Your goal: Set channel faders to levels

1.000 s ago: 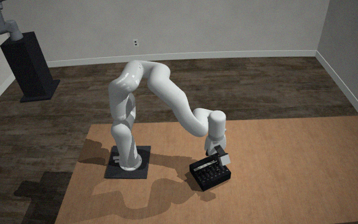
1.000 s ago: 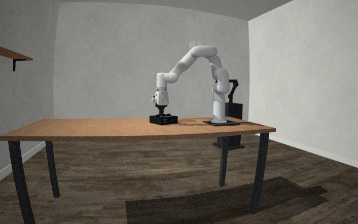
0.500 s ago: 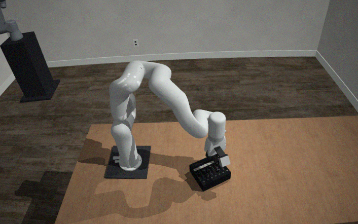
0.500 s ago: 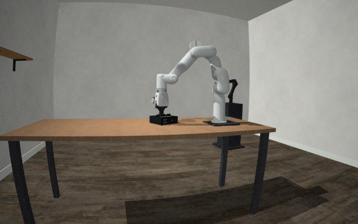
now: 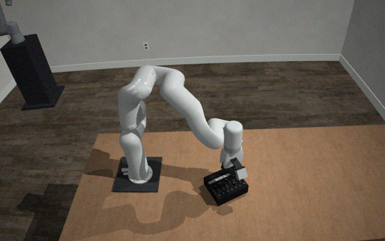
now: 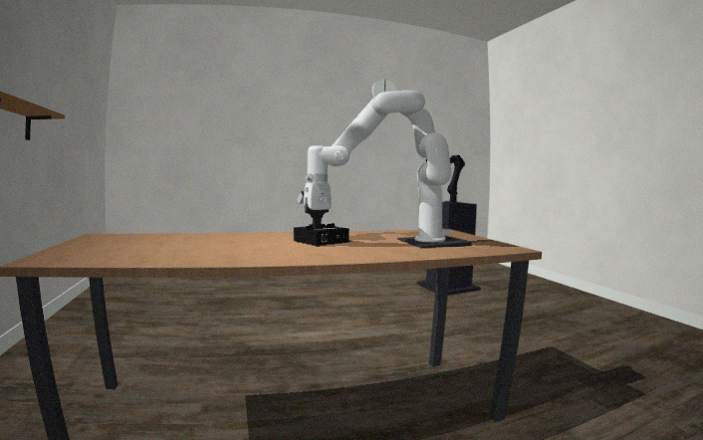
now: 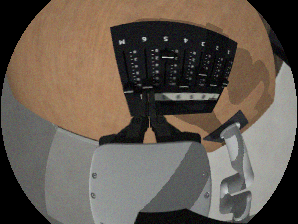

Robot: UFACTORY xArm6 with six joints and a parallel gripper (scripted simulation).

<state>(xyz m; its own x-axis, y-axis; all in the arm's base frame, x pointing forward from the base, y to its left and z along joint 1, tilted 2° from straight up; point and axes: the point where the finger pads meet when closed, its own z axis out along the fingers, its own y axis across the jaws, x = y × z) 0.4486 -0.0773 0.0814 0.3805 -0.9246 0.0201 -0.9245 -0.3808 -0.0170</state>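
The fader is 30 mm ahead of my hand, 10 mm to the right of it and 10 mm below it.
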